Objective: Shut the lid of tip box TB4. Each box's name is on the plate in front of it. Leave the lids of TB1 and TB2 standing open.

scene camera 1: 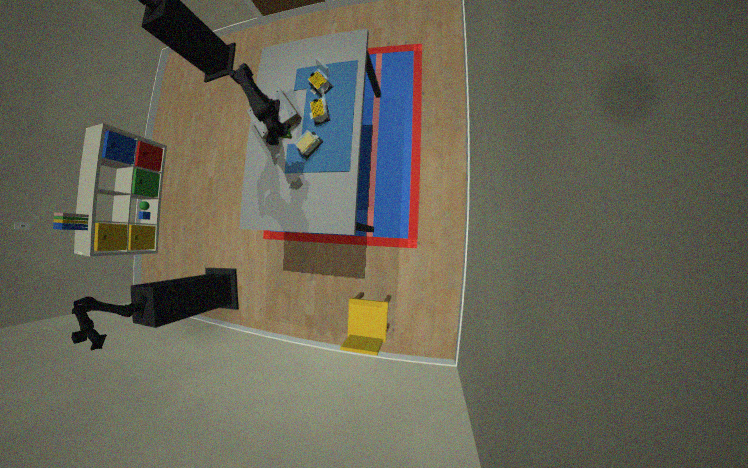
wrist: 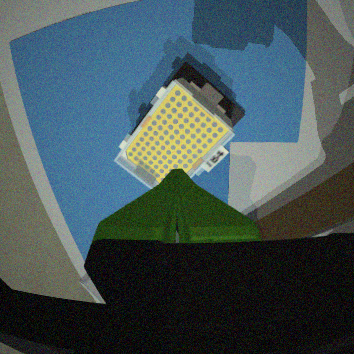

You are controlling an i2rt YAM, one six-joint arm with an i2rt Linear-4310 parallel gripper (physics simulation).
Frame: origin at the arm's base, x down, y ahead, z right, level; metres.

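Seen in the pictures: gripper, fingertip midpoint: (scene camera 1: pixel 291 137) (wrist: pixel 176 177).
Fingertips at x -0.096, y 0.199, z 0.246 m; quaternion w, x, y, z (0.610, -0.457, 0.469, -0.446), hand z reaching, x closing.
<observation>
Offsets run from my fingertips to a thing's top centre. "spot": to the spot under its first point. Level surfaces: height alone.
Tip box TB4 {dx +0.105, dy +0.022, dz -0.027 m} (scene camera 1: pixel 308 143) (wrist: pixel 175 132) stands turned on the blue mat; its name plate {spot: dx +0.181, dy -0.019, dz -0.068 m} (wrist: pixel 216 158) shows in the wrist view at its lower right side. A pale see-through cover seems to lie flat over its yellow, dotted rack; whether it is fully seated I cannot tell. Two other boxes {dx +0.108, dy +0.097, dz -0.447 m} (scene camera 1: pixel 318 81) {dx +0.108, dy +0.101, dz -0.237 m} (scene camera 1: pixel 318 109) stand further up the mat with bright yellow racks bare; a clear lid {spot: dx +0.083, dy +0.149, dz -0.499 m} (scene camera 1: pixel 322 67) stands up at the upper one. Their plates are unreadable. My gripper (scene camera 1: pixel 287 134) (wrist: pixel 176 177) is shut and empty, green tips left of TB4 in the scene view, overlapping its near corner in the wrist view.
The blue mat {dx +0.183 m} (scene camera 1: pixel 336 160) (wrist: pixel 60 100) lies on the grey table {dx +0.186 m} (scene camera 1: pixel 330 204). A grey-white container stands left of the mat, close by my arm. A second black arm (scene camera 1: pixel 88 303) stands away from the table. Arm shadows fall across table and mat.
</observation>
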